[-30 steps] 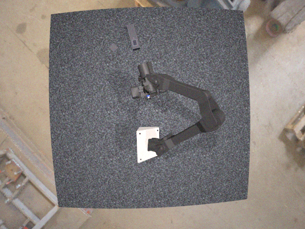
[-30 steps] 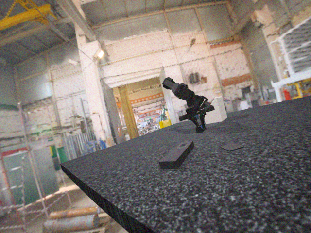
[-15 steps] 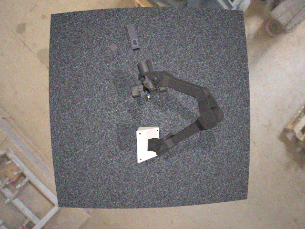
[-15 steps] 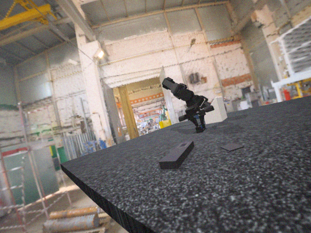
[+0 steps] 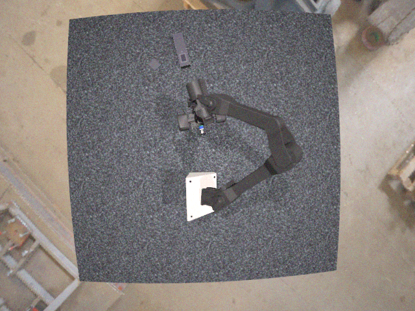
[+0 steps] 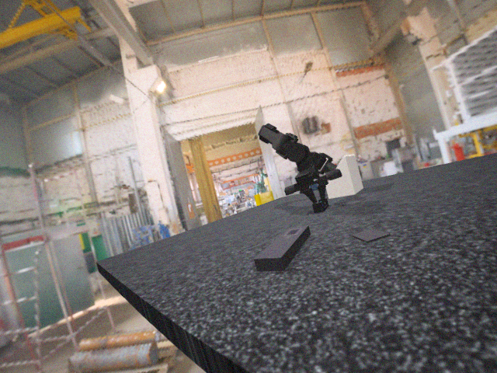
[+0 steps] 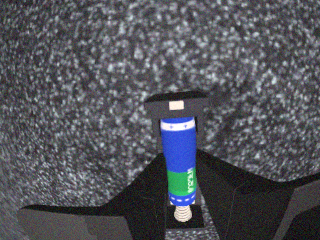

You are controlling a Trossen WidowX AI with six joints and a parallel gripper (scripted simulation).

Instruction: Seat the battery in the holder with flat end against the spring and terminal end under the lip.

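The green battery lies 10 mm above my gripper tip. Also, from my gripper tip: dark square tile (250 mm ahead, 230 mm to the left, 10 mm below); dark rectangular block (320 mm ahead, 110 mm to the left, 10 mm above); spring (40 mm behind, 10 mm to the right, 10 mm above).
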